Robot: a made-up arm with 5 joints. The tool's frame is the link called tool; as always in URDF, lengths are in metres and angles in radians.
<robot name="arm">
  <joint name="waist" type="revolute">
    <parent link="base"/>
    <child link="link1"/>
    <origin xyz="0.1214 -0.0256 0.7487" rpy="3.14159 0 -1.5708"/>
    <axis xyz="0 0 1"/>
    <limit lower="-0.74" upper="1.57" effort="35" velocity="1.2"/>
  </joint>
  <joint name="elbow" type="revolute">
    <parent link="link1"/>
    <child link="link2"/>
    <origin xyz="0.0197 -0.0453 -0.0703" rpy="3.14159 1.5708 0"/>
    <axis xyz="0 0 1"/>
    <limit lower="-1.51" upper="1.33" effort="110" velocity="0.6"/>
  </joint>
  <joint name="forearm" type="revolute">
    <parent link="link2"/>
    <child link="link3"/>
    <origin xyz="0.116 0.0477 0.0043" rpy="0 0 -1.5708"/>
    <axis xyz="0 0 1"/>
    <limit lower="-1.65" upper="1.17" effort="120" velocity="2.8"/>
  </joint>
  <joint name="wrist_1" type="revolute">
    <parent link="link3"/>
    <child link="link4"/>
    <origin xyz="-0.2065 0.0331 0.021" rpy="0 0 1.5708"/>
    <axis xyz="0 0 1"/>
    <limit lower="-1.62" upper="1.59" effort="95" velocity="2"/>
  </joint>
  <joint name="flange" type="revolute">
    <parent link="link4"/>
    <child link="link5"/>
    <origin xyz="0.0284 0.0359 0.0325" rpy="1.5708 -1.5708 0"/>
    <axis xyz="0 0 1"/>
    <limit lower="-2.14" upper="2.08" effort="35" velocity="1.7"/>
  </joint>
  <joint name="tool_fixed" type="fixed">
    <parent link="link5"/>
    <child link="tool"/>
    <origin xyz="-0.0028 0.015 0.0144" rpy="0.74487 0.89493 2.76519"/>
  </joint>
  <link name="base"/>
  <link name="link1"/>
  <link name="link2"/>
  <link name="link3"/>
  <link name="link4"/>
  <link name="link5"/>
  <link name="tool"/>
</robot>
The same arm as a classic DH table. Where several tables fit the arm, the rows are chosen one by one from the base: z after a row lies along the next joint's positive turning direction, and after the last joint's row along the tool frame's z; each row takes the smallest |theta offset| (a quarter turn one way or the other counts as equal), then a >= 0, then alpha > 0; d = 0 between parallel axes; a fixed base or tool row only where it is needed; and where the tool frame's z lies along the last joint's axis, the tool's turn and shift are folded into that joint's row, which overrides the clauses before.
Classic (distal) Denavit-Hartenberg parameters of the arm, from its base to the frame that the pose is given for. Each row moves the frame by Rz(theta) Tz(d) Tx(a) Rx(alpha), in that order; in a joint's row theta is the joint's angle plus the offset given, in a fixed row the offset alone. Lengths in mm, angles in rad.
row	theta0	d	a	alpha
base (fixed)	-0.2078	0	124.1	3.1416
waist	-0.2078	-819	45.3	1.5708
elbow	-1.1807	0	125.4	0
forearm	1.0217	0	209.1	0
wrist_1	-1.4119	38.1	28.4	1.5708
flange	-1.245	-29.3	-2.1	1.0929
tool (fixed)	-1.0729	17	0	0
Joint limits (rad, base to tool): -0.74..1.57 -1.51..1.33 -1.65..1.17 -1.62..1.59 -2.14..2.08

